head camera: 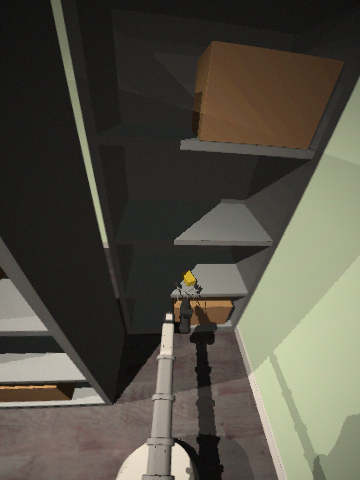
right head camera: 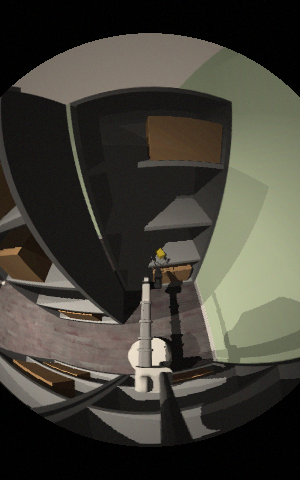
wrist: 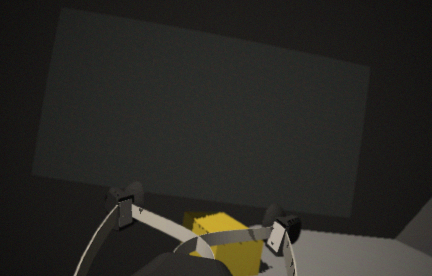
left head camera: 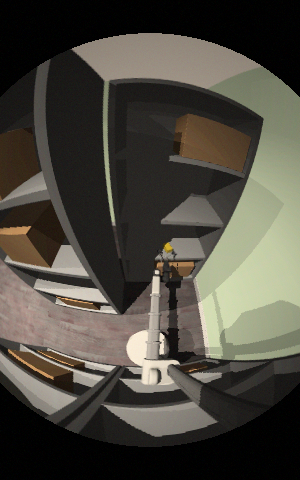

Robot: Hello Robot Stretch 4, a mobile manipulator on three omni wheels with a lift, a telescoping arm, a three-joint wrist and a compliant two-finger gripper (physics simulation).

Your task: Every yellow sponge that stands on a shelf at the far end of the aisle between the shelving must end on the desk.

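Places are measured from the robot's base along level axes (x back, y up, z left), in centimetres.
Pixels of known places: gripper, fingertip midpoint: [head camera: 185,282] [right head camera: 157,255] [wrist: 204,208] [left head camera: 165,249].
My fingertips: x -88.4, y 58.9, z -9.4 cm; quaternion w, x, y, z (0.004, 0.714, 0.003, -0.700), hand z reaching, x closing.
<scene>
For each thing: its middle in the pictures, then the offset to it from my fingertips. Level surfaces: height alone.
- yellow sponge, body centre: [wrist: 218,241] [head camera: 188,278] [right head camera: 159,252] [left head camera: 166,247] dx -9.0, dy -6.1, dz -2.5 cm
- low grey shelf, surface height: dy -8.3 cm
- large brown box, body centre: [head camera: 251,102] [right head camera: 180,138] [left head camera: 209,141] dx -14.9, dy +96.6, dz -18.8 cm
One yellow sponge [head camera: 189,278] [left head camera: 168,247] [right head camera: 160,253] [wrist: 235,252] stands on a low grey shelf [head camera: 222,280] [left head camera: 189,248] [right head camera: 184,251] [wrist: 350,255] of the far unit, near the edge of a dark shadow. My gripper [head camera: 187,288] [left head camera: 167,254] [right head camera: 160,261] [wrist: 204,208] is open, its fingers spread wide in front of the sponge. In the wrist view the sponge shows low between the two fingers, partly hidden by the finger strips and the gripper body. Whether a finger touches it I cannot tell. The desk does not show in these views.
A large brown box [head camera: 267,97] [left head camera: 212,142] [right head camera: 185,139] stands on a high shelf. Another box [head camera: 217,311] lies under the sponge's shelf. A green wall [head camera: 320,250] runs close on the right, and a dark shelving side panel [head camera: 55,200] on the left.
</scene>
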